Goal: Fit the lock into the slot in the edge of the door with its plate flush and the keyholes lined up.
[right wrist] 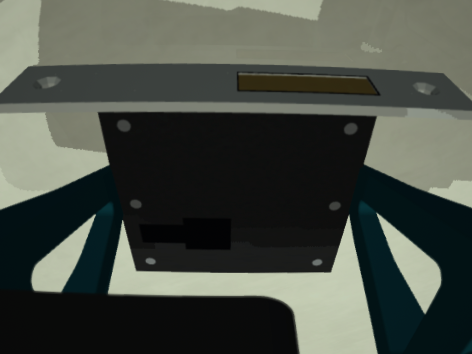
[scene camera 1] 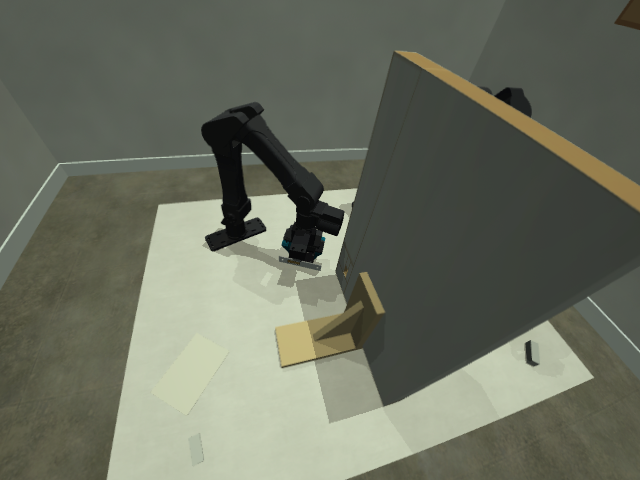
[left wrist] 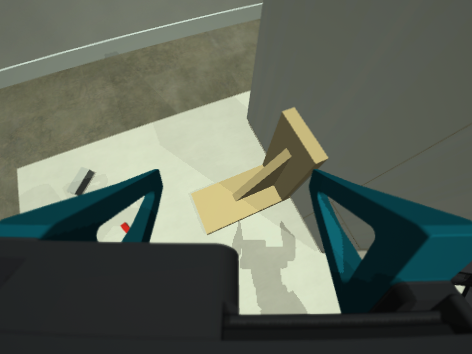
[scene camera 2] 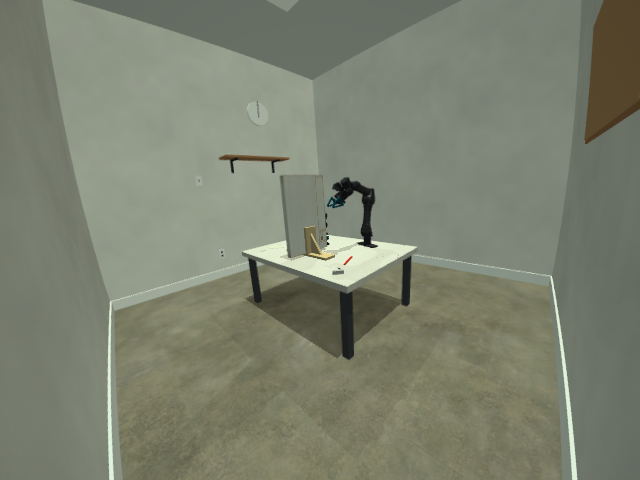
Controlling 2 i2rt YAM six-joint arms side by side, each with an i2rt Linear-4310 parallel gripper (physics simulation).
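Observation:
The lock (scene camera 1: 299,264) (right wrist: 240,175) has a black body with a dark keyhole cutout and a long grey plate with a brass latch. My right gripper (right wrist: 236,178) is shut on the lock, a finger against each side edge of the body; the plate lies beyond the fingertips. The lock is apart from the door (scene camera 1: 465,232) (scene camera 2: 298,211) (left wrist: 370,80), left of it in scene camera 1. A small keyhole (scene camera 1: 345,271) shows low in the door's face; the edge slot is hidden. My left gripper (left wrist: 235,177) (scene camera 2: 334,202) is open and empty, high above the table.
A wooden bracket (scene camera 1: 293,344) (left wrist: 212,212) (scene camera 2: 310,240) stands against the door's foot. A cream sheet (scene camera 1: 191,373) and a pale strip (scene camera 1: 195,448) lie lower left in scene camera 1. A red stick (scene camera 2: 347,260) (left wrist: 125,228) and a grey block (scene camera 2: 338,271) lie on the table.

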